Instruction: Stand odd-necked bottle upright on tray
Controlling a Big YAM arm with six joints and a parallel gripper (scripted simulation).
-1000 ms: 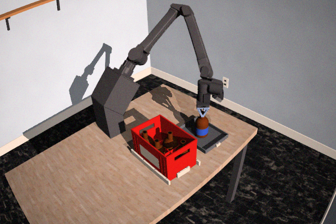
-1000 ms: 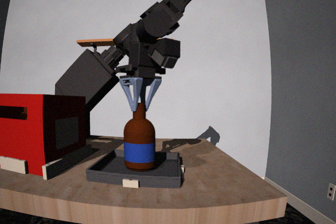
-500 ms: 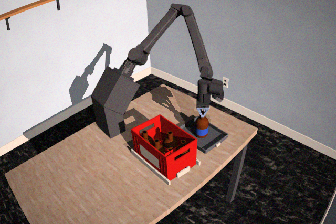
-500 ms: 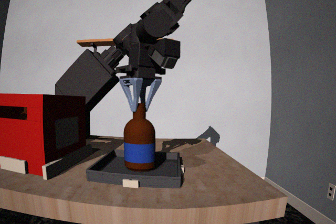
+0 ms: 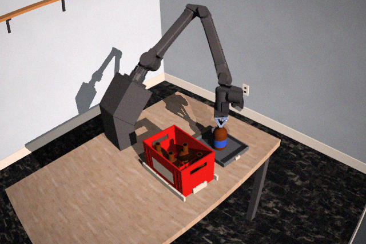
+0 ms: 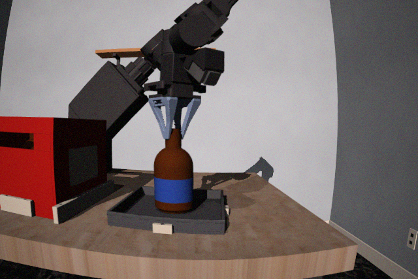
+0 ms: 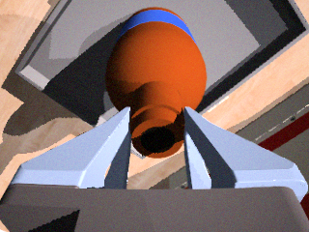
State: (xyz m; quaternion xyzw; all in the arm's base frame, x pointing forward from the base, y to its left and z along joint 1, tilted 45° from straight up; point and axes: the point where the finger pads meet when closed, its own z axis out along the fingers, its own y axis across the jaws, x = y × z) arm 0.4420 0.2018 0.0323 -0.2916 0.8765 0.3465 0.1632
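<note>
Right now the dark grey tray is 14 cm below my hand. Round my hand: red crate: 27 cm to the right, 7 cm below, 2 cm behind.
</note>
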